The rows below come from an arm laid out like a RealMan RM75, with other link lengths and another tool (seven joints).
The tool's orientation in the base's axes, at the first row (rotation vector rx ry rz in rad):
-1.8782 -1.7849 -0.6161
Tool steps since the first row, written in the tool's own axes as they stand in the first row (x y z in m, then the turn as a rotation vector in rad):
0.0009 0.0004 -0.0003 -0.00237 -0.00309 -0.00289
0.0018 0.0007 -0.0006 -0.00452 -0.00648 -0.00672
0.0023 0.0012 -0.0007 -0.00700 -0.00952 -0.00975
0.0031 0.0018 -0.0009 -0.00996 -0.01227 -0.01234
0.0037 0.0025 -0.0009 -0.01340 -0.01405 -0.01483
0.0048 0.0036 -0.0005 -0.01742 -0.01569 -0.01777
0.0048 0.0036 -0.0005 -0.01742 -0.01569 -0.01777
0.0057 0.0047 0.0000 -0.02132 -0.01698 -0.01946
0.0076 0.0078 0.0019 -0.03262 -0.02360 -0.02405
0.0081 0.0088 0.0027 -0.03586 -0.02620 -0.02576
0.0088 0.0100 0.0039 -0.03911 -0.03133 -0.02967
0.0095 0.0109 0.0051 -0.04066 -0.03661 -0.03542
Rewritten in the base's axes. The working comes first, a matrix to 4 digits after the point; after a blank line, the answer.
The tool's axes in the first row as the columns of a matrix, in the base's axes (used below as rounded here):
0.0511 0.9987 -0.0005
0.7857 -0.0399 0.6173
0.6164 -0.0319 -0.7868

0.0004 0.0005 0.0008 -0.00321 -0.00352 0.00091
0.0008 0.0010 0.0016 -0.00670 -0.00744 0.00271
0.0013 0.0013 0.0019 -0.00986 -0.01114 0.00366
0.0020 0.0018 0.0026 -0.01276 -0.01495 0.00396
0.0027 0.0023 0.0029 -0.01471 -0.01912 0.00386
0.0038 0.0033 0.0032 -0.01655 -0.02403 0.00374
0.0038 0.0033 0.0032 -0.01655 -0.02403 0.00374
0.0050 0.0043 0.0034 -0.01804 -0.02809 0.00271
0.0082 0.0068 0.0029 -0.02522 -0.03953 -0.00043
0.0092 0.0077 0.0026 -0.02799 -0.04303 -0.00100
0.0104 0.0089 0.0020 -0.03327 -0.04779 0.00024
0.0114 0.0102 0.0015 -0.03862 -0.05235 0.00397

